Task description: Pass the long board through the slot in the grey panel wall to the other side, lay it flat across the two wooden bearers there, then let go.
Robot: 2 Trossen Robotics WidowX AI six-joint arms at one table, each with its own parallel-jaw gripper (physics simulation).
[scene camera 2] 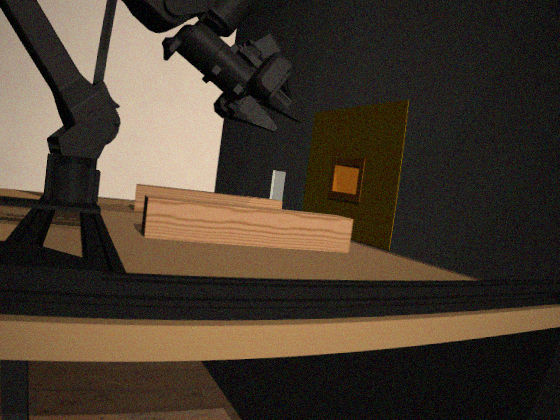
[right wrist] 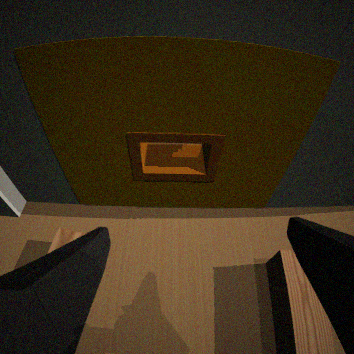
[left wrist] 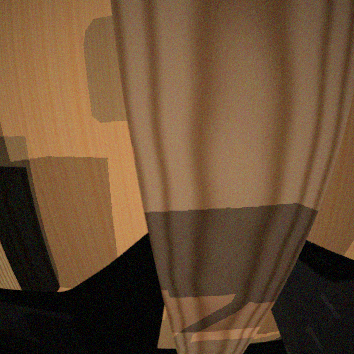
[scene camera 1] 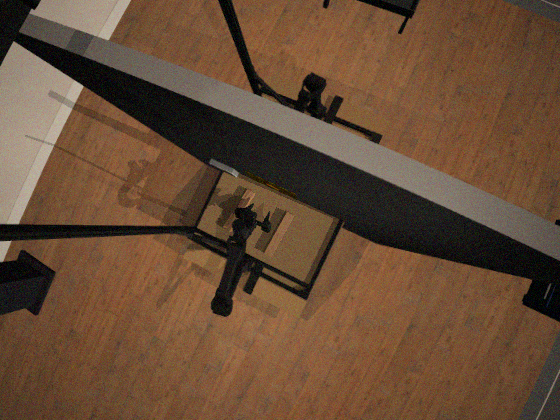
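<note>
The long board [left wrist: 230, 125] fills the middle of the left wrist view. My left gripper [left wrist: 208, 227] is shut on it, dark fingers at both sides. The grey panel wall [scene camera 1: 325, 130] [scene camera 2: 475, 150] [right wrist: 175, 15] stands between the two sides. A brown frame [scene camera 2: 361, 180] [right wrist: 132, 160] surrounds the slot; no board sticks out of it on the bearers' side. One wooden bearer [scene camera 1: 281, 232] [scene camera 2: 250, 225] [right wrist: 307, 305] and the other bearer [scene camera 1: 247, 197] [scene camera 2: 210, 197] [right wrist: 60, 240] lie apart on the table. My right gripper [scene camera 1: 260, 212] [scene camera 2: 287, 125] [right wrist: 199, 232] is open and empty, above the bearers.
A yellow panel [scene camera 2: 385, 150] [right wrist: 90, 100] surrounds the slot frame. A pale upright block [scene camera 1: 223, 167] [scene camera 2: 277, 185] [right wrist: 10, 192] stands by the wall beside it. The table [scene camera 1: 310, 250] [scene camera 2: 325, 265] carries the bearers. A dark block [left wrist: 25, 225] shows left of the board.
</note>
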